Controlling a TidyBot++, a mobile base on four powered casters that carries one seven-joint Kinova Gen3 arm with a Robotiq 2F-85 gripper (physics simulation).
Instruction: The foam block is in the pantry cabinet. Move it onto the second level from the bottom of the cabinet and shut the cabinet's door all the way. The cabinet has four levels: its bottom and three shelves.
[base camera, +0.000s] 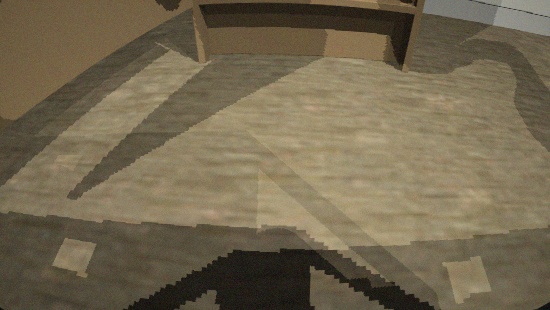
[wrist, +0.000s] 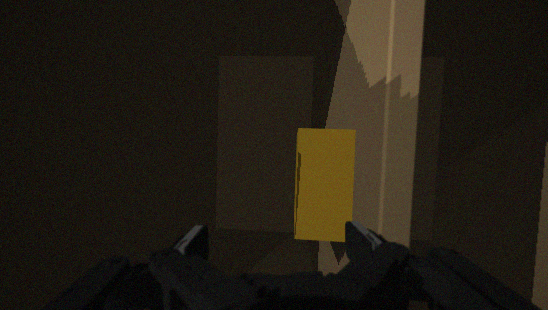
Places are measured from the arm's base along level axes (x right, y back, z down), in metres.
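Pixels of known places: gripper, fingertip midpoint: (wrist: 277, 238).
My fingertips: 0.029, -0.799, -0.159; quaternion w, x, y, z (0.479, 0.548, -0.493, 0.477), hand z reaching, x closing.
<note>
Behind a point stands the place of what it marks, as x, y, z.
The yellow foam block (wrist: 325, 185) @(0.059, -0.845, -0.124) shows in the wrist view, beyond the fingertips and right of the middle between them. The right fingertip overlaps its lower right corner in that view. My gripper (wrist: 277, 238) @(0.029, -0.799, -0.159) is wide open, with nothing held between its fingers. The lower part of the wooden pantry cabinet (base camera: 201, 40) @(-0.166, -0.780, 0.334) shows at the top of the base view, with its lowest opening facing me. Its upper levels are out of that view. Which level the block is on, and what it rests on, I cannot tell. Whether the cabinet's door shows is unclear.
A large tan panel (base camera: 60, 45) @(-0.301, -0.472, 0.189) stands at the left in the base view; it may be the open door. A pale wall (base camera: 465, 15) @(0.813, -1.276, 0.376) is at the back right. In the wrist view, a lit brown strip (wrist: 400, 150) @(0.086, -0.783, -0.093) runs up behind the block, with dark surfaces around it.
</note>
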